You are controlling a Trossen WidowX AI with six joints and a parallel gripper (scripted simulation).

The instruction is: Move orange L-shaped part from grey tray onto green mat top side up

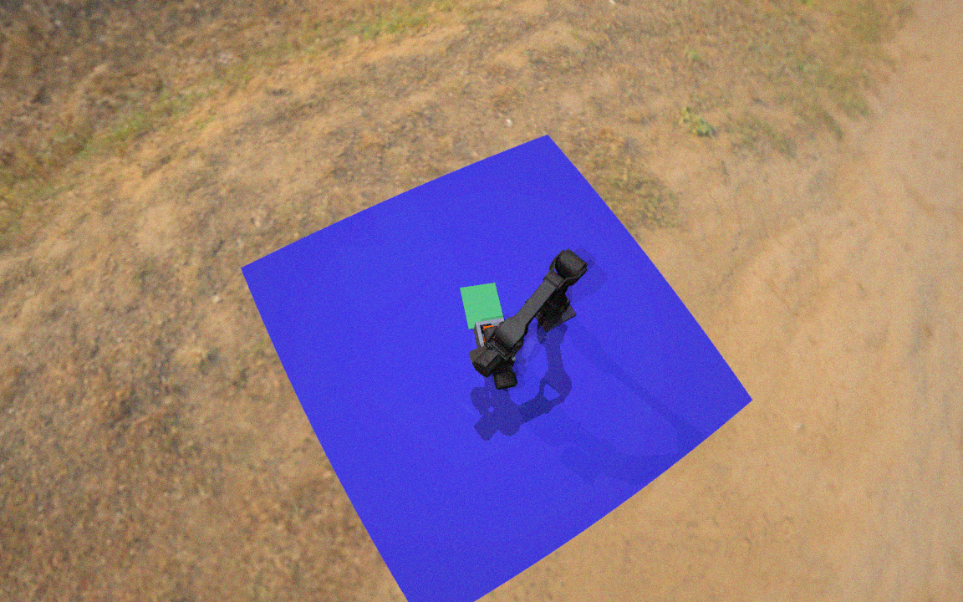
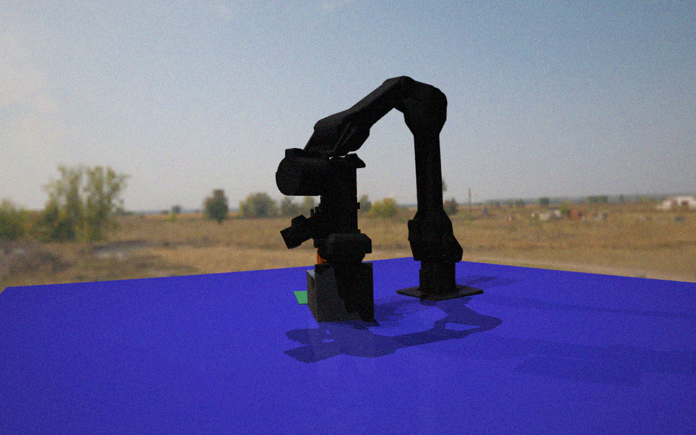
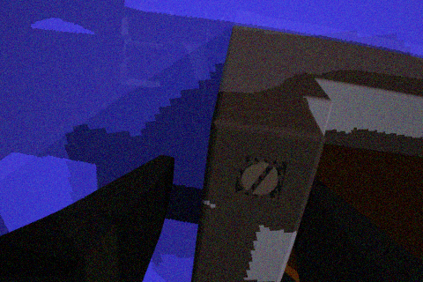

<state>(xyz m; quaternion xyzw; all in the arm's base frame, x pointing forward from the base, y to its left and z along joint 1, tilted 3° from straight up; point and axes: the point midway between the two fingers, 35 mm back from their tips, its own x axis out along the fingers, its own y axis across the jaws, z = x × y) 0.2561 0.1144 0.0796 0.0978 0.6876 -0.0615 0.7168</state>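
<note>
My gripper tip is 5 cm to the left of the orange L-shaped part, 2 cm past it and 1 cm below it. The rest, counted from my gripper tip: green mat: 22 cm to the right, 6 cm behind, 5 cm below.
</note>
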